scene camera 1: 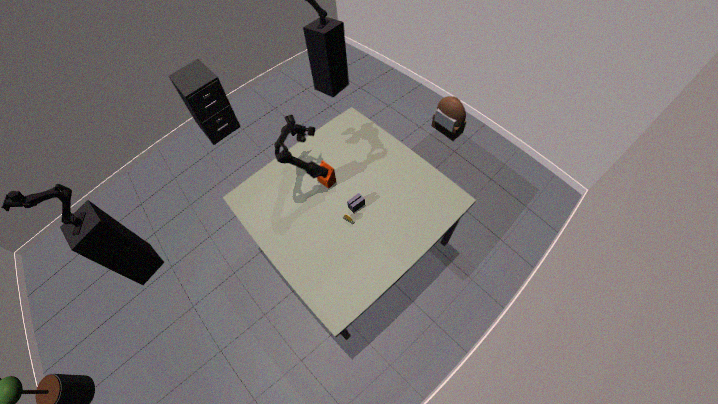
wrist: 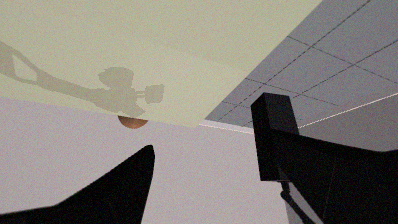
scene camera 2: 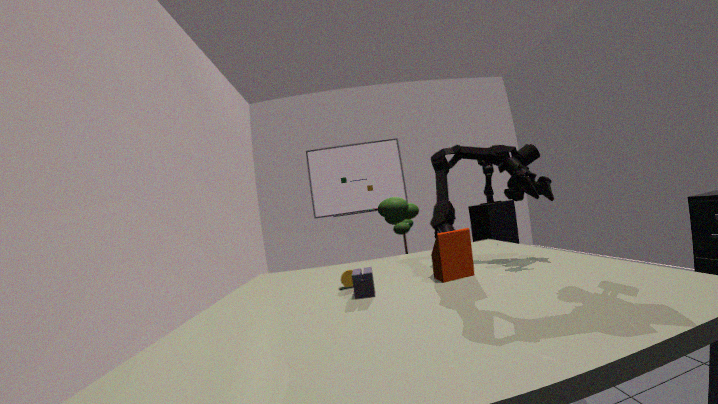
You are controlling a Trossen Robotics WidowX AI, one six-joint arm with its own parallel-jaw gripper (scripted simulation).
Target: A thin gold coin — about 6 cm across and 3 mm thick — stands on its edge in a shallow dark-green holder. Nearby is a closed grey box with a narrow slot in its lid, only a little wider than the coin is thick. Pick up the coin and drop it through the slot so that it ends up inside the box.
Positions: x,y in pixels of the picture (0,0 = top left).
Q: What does my gripper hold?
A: Nothing.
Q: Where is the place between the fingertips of my gripper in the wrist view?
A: At 208,142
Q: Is my gripper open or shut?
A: Open.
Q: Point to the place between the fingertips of my gripper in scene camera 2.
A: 545,199
